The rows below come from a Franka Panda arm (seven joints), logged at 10 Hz.
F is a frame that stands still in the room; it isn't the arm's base.
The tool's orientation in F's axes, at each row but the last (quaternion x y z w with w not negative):
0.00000, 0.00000, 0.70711, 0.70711
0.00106, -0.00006, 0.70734, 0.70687
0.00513, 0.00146, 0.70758, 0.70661
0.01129, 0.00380, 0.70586, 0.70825
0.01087, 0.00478, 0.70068, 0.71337
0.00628, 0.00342, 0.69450, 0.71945
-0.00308, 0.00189, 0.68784, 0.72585
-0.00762, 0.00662, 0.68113, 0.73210
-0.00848, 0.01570, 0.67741, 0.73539
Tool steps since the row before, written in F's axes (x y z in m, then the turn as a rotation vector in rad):
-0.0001, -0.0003, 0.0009, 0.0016, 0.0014, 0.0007
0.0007, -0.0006, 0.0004, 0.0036, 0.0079, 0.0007
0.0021, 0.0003, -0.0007, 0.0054, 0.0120, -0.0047
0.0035, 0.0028, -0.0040, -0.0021, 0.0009, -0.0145
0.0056, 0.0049, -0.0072, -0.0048, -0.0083, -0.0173
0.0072, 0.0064, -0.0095, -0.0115, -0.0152, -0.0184
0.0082, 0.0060, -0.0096, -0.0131, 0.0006, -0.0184
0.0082, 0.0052, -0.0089, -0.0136, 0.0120, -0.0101
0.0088, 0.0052, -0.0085, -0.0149, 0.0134, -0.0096
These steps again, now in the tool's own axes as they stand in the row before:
-0.0003, 0.0001, 0.0009, 0.0014, -0.0016, 0.0007
-0.0006, -0.0007, 0.0004, 0.0079, -0.0036, 0.0007
0.0003, -0.0021, -0.0007, 0.0120, -0.0055, -0.0047
0.0028, -0.0036, -0.0040, 0.0007, 0.0018, -0.0146
0.0049, -0.0057, -0.0071, -0.0085, 0.0043, -0.0173
0.0066, -0.0071, -0.0094, -0.0157, 0.0107, -0.0185
0.0065, -0.0078, -0.0096, 0.0000, 0.0131, -0.0184
0.0060, -0.0078, -0.0088, 0.0112, 0.0145, -0.0098
0.0062, -0.0084, -0.0082, 0.0125, 0.0159, -0.0093

